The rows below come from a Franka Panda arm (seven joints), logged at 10 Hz.
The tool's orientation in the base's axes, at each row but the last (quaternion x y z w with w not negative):
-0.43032, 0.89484, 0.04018, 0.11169
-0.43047, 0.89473, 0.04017, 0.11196
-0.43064, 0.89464, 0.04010, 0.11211
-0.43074, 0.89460, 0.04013, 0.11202
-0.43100, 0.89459, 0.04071, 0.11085
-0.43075, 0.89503, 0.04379, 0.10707
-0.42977, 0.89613, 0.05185, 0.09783
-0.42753, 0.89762, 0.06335, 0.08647
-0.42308, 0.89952, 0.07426, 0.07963
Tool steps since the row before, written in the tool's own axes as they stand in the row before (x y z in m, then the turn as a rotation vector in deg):
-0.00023, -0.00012, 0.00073, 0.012, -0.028, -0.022
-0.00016, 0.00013, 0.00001, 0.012, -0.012, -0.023
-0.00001, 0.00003, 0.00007, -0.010, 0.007, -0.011
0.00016, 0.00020, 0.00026, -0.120, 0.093, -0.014
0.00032, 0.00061, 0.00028, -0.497, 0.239, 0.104
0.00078, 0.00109, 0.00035, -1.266, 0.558, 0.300
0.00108, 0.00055, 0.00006, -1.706, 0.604, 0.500
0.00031, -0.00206, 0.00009, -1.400, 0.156, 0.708
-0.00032, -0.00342, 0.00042, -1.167, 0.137, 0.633
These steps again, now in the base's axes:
0.00035, 0.00022, -0.00065, 0.011, -0.030, 0.019
0.00000, 0.00020, 0.00002, -0.002, -0.021, 0.020
-0.00001, 0.00004, -0.00007, -0.001, 0.010, 0.013
-0.00021, 0.00005, -0.00030, -0.002, 0.147, 0.040
-0.00062, 0.00018, -0.00036, 0.131, 0.546, 0.009
-0.00127, 0.00015, -0.00053, 0.378, 1.364, -0.009
-0.00108, -0.00047, -0.00029, 0.637, 1.763, -0.107
0.00142, -0.00151, -0.00023, 0.817, 1.290, -0.392
0.00288, -0.00183, -0.00057, 0.679, 1.088, -0.368

